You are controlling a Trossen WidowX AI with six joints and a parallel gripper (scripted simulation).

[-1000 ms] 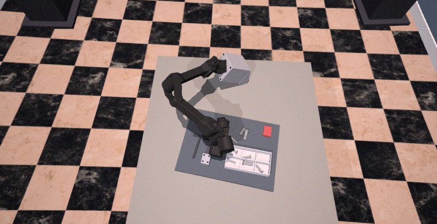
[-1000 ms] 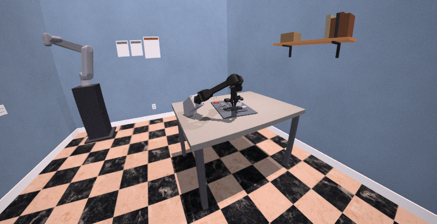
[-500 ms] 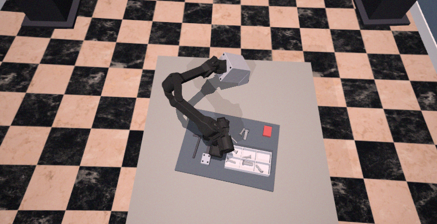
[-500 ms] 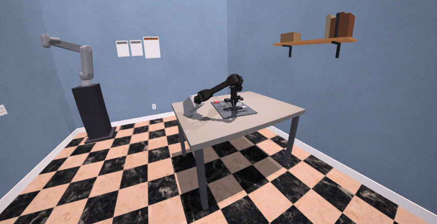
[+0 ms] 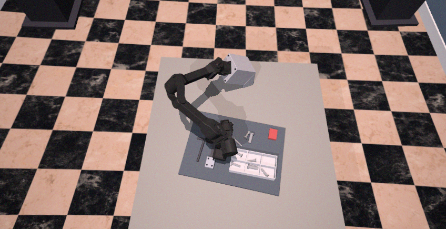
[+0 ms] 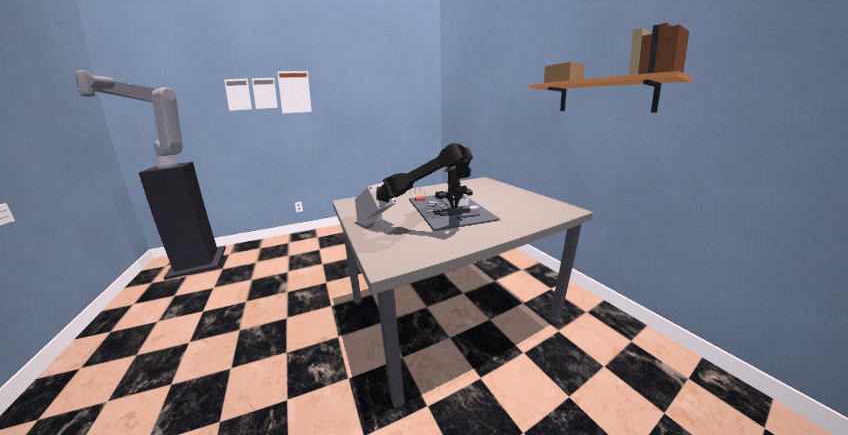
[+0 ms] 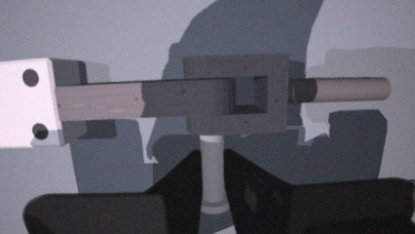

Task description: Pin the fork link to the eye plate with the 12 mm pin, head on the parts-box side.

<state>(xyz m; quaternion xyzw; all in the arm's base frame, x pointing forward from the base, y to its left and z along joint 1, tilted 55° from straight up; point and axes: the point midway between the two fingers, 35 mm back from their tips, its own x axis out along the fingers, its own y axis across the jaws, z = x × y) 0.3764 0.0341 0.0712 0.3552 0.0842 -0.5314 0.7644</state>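
The eye plate lies 1 cm ahead of my hand, 4 cm to the right of it and 3 cm below it. From my hand the other things lie so: dark fork link 3 cm behind, 3 cm to the right, 3 cm below; then pin 2 cm behind, 8 cm to the left, 4 cm below; then dark mat 1 cm ahead, 6 cm to the left, 5 cm below.
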